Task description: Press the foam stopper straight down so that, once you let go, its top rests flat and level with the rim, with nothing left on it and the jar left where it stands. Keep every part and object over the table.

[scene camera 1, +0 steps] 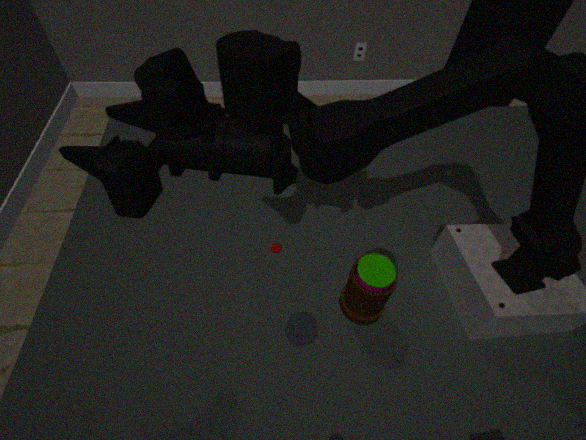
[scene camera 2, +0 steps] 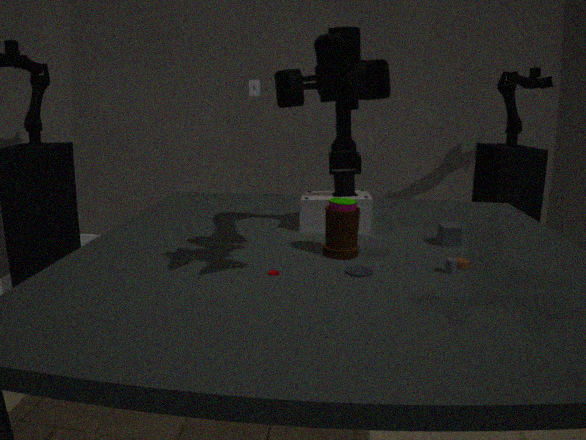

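The foam stopper has a bright green top and a magenta side. It sits in the mouth of an upright amber-brown jar. A magenta band stands above the jar's rim, and the green top looks about level, with nothing on it. The jar stands on the table in front of the arm's base. My gripper is open, its black fingers wide apart. It is high above the table, well clear of the stopper and jar, and points sideways, away from the base.
A red disc and a dark grey disc lie near the jar. A grey block, a small grey piece and an orange piece are at right. The white base block stands behind the jar.
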